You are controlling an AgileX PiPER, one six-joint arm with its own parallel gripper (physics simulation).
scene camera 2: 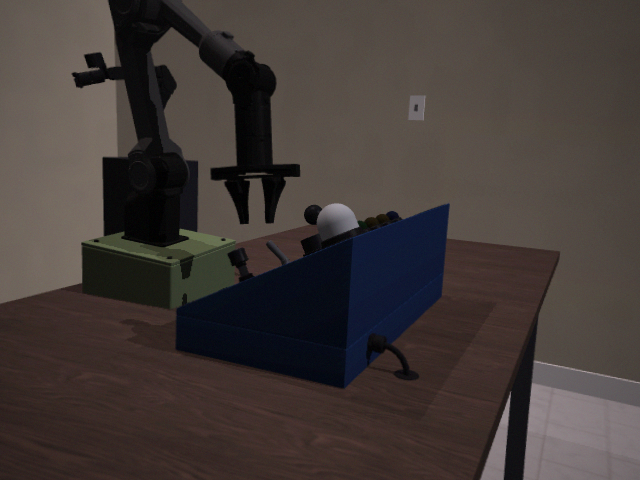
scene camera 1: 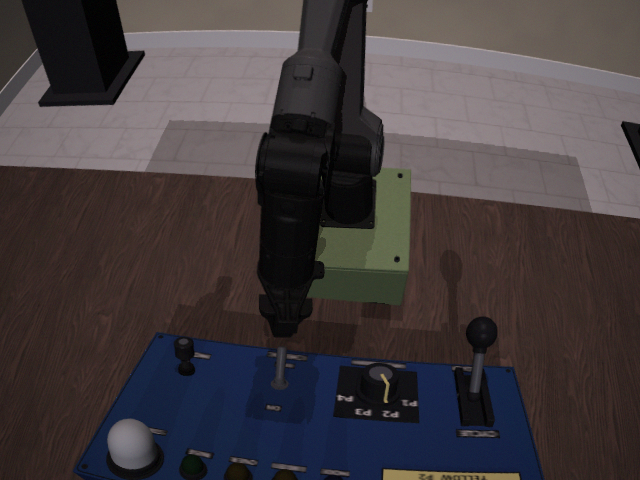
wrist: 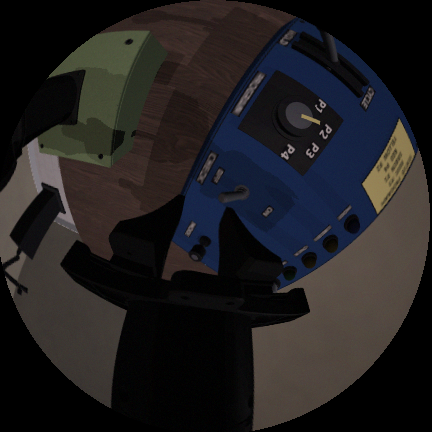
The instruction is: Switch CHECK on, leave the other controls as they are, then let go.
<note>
The pictures show: the gripper and a pointer dial.
The gripper shows as well in scene camera 2 and in the wrist view.
</note>
